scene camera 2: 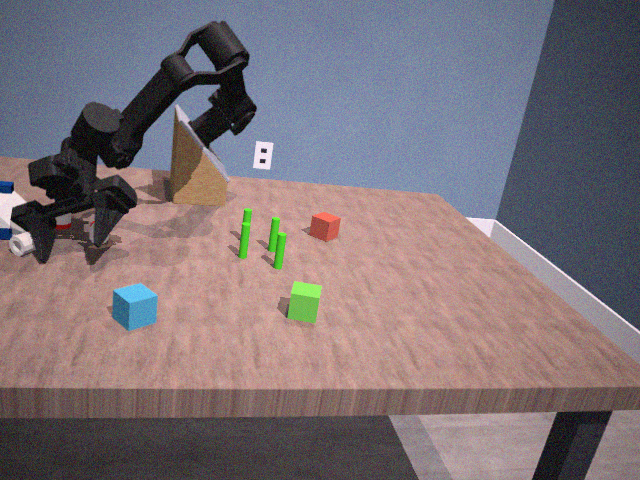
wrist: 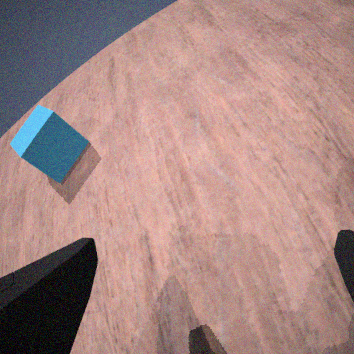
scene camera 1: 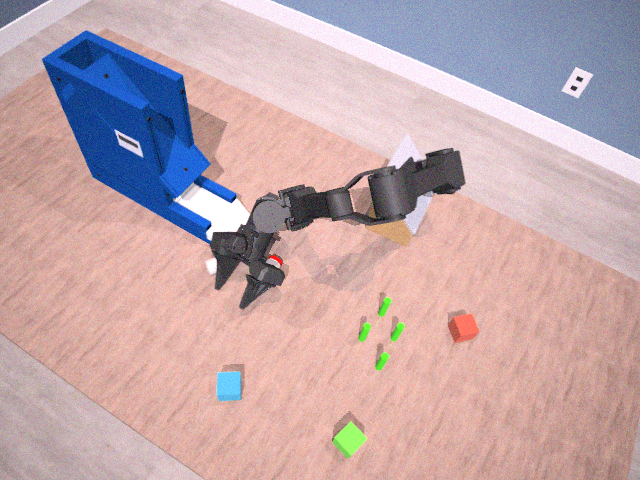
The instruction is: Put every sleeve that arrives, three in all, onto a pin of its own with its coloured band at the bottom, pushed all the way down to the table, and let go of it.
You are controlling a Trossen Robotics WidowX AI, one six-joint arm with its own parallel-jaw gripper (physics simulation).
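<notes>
Several thin green pins stand upright and bare; one pin (scene camera 1: 364,332) (scene camera 2: 244,240) is nearest my gripper. My gripper (scene camera 1: 230,298) (scene camera 2: 70,253) (wrist: 221,249) is open and empty, low over the table, left of the pins. White sleeve parts show around it: a round hollow end (scene camera 2: 21,244) of a sleeve lying down, beside one finger, and a white sleeve with a red band (scene camera 2: 63,222) behind the fingers. In scene camera 1 a white end (scene camera 1: 211,266) and a red-banded end (scene camera 1: 274,260) show beside the gripper, which hides the rest. No sleeve shows in the wrist view.
A blue dispenser (scene camera 1: 113,170) with a white slide (scene camera 1: 222,206) (scene camera 2: 6,206) stands left. A blue cube (scene camera 1: 229,385) (scene camera 2: 134,306) (wrist: 55,147), a green cube (scene camera 1: 349,439) (scene camera 2: 305,302) and a red cube (scene camera 1: 463,328) (scene camera 2: 325,226) lie around the pins. A tan wedge (scene camera 1: 395,231) (scene camera 2: 199,180) stands behind.
</notes>
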